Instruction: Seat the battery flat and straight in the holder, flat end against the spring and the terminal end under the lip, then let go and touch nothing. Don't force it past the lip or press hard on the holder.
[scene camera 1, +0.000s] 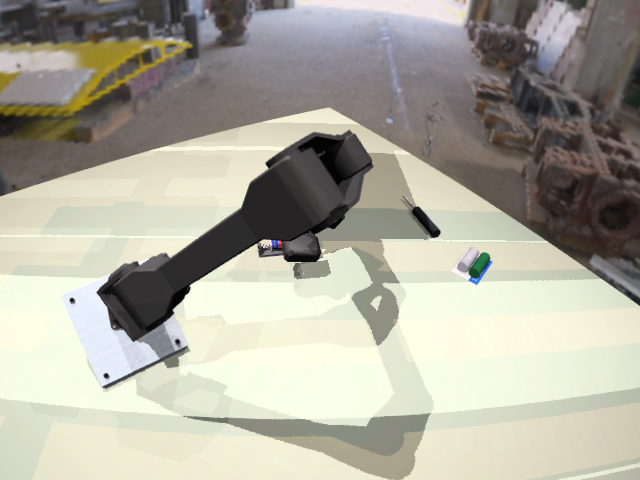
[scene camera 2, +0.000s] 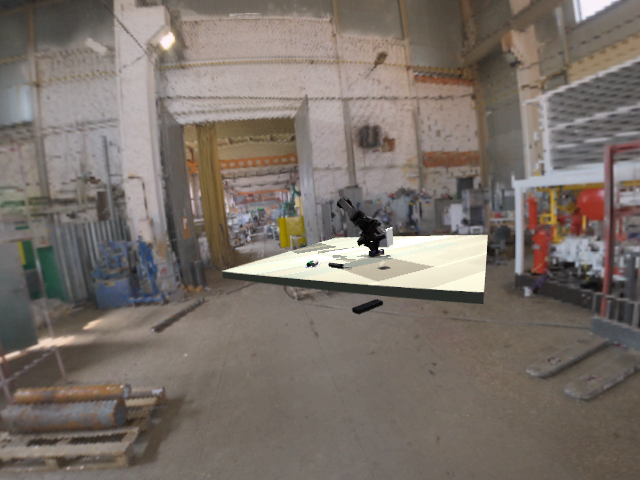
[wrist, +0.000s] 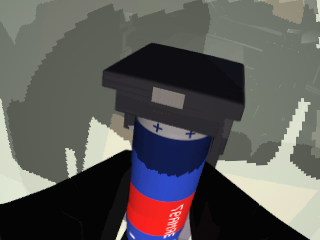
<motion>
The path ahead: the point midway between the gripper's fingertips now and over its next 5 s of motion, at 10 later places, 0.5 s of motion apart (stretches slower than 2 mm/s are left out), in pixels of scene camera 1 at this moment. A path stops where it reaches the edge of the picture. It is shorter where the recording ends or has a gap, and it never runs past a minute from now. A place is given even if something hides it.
My gripper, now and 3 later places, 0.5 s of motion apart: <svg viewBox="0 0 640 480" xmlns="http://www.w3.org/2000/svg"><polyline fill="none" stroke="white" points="285,245 286,243 286,220 285,208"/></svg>
</motion>
